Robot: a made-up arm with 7 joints. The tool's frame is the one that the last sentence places.
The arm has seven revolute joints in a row. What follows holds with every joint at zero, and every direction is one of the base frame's. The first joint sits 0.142 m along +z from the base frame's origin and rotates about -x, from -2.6 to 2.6 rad. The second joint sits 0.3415 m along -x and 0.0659 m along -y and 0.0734 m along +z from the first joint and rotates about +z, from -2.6 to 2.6 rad. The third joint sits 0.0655 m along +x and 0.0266 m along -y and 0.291 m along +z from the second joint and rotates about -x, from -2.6 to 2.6 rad. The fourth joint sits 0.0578 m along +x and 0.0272 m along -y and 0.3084 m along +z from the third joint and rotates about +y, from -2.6 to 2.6 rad. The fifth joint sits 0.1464 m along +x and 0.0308 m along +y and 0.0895 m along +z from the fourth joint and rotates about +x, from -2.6 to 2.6 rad. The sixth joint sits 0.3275 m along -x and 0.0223 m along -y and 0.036 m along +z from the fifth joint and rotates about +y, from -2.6 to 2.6 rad. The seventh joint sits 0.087 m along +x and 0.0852 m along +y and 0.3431 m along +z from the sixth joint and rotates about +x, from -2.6 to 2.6 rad. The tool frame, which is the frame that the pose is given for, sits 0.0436 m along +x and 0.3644 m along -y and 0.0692 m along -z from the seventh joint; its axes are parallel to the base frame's.
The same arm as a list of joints. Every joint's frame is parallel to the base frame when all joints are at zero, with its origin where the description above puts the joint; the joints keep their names.
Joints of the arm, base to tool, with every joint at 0 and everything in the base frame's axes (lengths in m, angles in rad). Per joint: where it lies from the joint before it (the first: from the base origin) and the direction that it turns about. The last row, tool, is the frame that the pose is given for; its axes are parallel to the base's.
joint 1: axis -x origin 0.0000 0.0000 0.1420
joint 2: axis +z origin -0.3415 -0.0659 0.0734
joint 3: axis -x origin 0.0655 -0.0266 0.2910
joint 4: axis +y origin 0.0578 -0.0272 0.3084
joint 5: axis +x origin 0.1464 0.0308 0.0895
joint 6: axis +y origin -0.3275 -0.0223 0.0360
joint 7: axis +x origin 0.0870 0.0852 0.3431
tool: origin 0.0436 -0.3644 -0.0692
Joint limits (rad, base to tool): -2.6000..2.6000 -2.6000..2.6000 -2.6000..2.6000 -2.6000..2.6000 -2.6000..2.6000 -2.6000..2.6000 -2.6000..2.6000

